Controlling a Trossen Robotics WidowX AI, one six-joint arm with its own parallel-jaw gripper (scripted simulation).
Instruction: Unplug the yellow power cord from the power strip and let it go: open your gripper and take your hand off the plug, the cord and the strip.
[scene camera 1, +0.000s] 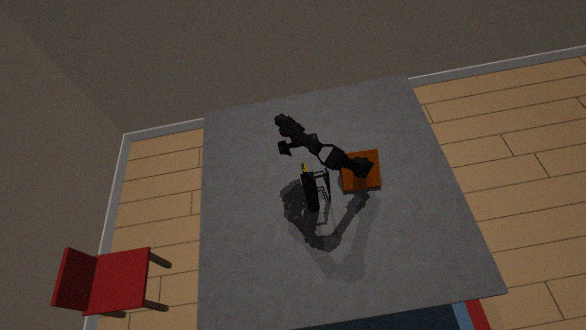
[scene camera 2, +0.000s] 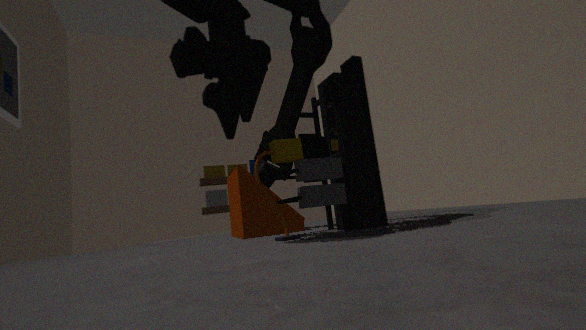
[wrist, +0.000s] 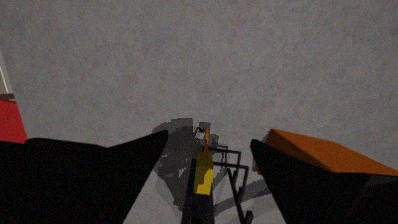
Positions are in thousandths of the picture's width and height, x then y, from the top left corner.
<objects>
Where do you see my gripper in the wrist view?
At 526, 618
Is my gripper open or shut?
Open.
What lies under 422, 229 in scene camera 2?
My gripper.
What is my gripper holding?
Nothing.
</objects>
